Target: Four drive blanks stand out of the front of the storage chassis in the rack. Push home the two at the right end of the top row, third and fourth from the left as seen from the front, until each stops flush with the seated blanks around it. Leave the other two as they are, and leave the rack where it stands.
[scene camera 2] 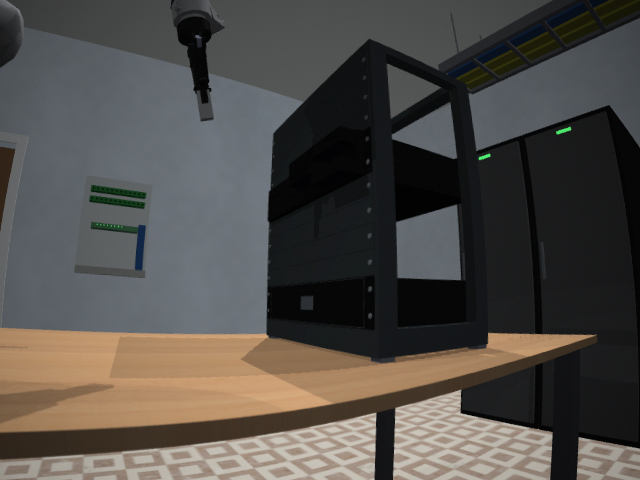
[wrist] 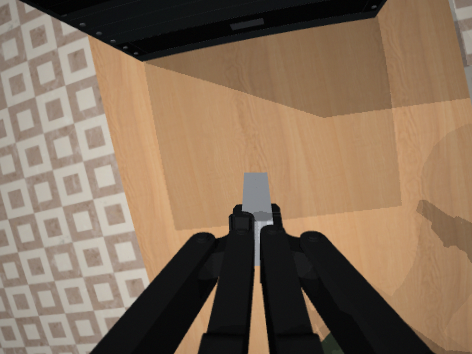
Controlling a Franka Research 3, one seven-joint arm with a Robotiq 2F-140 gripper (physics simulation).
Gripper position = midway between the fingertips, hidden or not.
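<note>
I see a dark rack (scene camera 2: 339, 183), and the wrist view shows me the dark rack (wrist: 144, 37) too. My gripper (scene camera 2: 207, 119) is here as well. In the wrist view I also find my gripper (wrist: 255, 190).
</note>
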